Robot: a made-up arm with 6 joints. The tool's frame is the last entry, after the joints.
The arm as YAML. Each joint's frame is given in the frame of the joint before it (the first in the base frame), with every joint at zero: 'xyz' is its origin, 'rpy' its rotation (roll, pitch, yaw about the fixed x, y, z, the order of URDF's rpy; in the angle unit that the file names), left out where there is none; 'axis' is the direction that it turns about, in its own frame. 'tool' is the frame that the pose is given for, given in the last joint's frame.
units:
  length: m
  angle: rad
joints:
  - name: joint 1
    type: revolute
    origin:
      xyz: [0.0, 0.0, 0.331]
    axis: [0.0, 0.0, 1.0]
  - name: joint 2
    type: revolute
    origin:
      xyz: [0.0, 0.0, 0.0]
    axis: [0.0, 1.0, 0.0]
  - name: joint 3
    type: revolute
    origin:
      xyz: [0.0, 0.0, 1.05]
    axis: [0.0, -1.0, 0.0]
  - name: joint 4
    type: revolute
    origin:
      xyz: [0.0, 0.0, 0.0]
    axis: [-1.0, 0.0, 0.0]
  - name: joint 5
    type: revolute
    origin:
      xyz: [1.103, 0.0, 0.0]
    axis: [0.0, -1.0, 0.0]
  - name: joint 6
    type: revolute
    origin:
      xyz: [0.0, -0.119, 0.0]
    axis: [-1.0, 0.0, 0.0]
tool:
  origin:
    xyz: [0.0, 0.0, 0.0]
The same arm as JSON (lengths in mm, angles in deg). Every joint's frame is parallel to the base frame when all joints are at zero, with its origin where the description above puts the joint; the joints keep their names.
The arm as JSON. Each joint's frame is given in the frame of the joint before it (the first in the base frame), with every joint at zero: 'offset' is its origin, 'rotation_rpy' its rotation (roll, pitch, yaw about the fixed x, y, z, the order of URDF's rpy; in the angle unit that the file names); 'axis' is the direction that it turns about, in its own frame. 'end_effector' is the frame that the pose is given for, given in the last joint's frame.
{"length_unit": "mm", "angle_unit": "deg", "chain": [
  {"id": "joint 1", "offset": [0.0, 0.0, 331.0], "rotation_rpy": [0.0, 0.0, 0.0], "axis": [0.0, 0.0, 1.0]},
  {"id": "joint 2", "offset": [0.0, 0.0, 0.0], "rotation_rpy": [0.0, 0.0, 0.0], "axis": [0.0, 1.0, 0.0]},
  {"id": "joint 3", "offset": [0.0, 0.0, 1050.0], "rotation_rpy": [0.0, 0.0, 0.0], "axis": [0.0, -1.0, 0.0]},
  {"id": "joint 4", "offset": [0.0, 0.0, 0.0], "rotation_rpy": [0.0, 0.0, 0.0], "axis": [-1.0, 0.0, 0.0]},
  {"id": "joint 5", "offset": [1103.0, 0.0, 0.0], "rotation_rpy": [0.0, 0.0, 0.0], "axis": [0.0, -1.0, 0.0]},
  {"id": "joint 6", "offset": [0.0, -119.0, 0.0], "rotation_rpy": [0.0, 0.0, 0.0], "axis": [-1.0, 0.0, 0.0]}
], "end_effector": {"offset": [0.0, 0.0, 0.0], "rotation_rpy": [0.0, 0.0, 0.0]}}

